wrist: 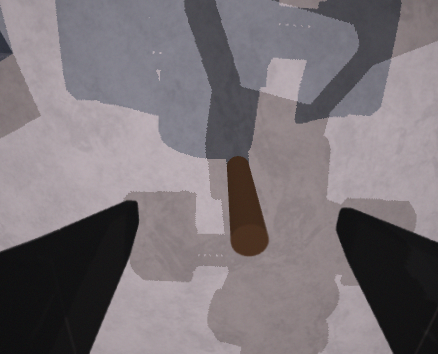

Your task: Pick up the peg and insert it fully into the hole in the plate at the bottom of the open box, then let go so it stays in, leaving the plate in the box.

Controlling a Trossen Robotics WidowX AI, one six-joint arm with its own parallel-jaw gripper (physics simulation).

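Places are measured from the arm's base along level axes (x back, y left, z down), in millimetres.
Where they show: gripper, fingertip midpoint: (239,215).
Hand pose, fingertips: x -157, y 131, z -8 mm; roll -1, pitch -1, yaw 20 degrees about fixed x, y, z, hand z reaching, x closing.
After its pixels a point has its place.
A brown round peg (245,205) @(x -154, y 129, z -5 mm) stands upright on the pale surface, near the middle of the wrist view. Its top end faces the camera and its base shows farther up in the view. My gripper (239,215) @(x -157, y 131, z -8 mm) is open, with one black finger at the left and one at the right. The peg shows in the gap between the two fingertips, apart from both, with nothing held. The plate and its hole do not show. A small dark piece at the upper left edge may be part of the box; too little shows to tell.
The pale mottled table surface (90,155) @(x -242, y 100, z 60 mm) lies under the peg. Grey and brownish shadows of the arm and gripper fall across it around the peg. A dark shape cuts into the upper left edge, with a brownish shadow beside it.
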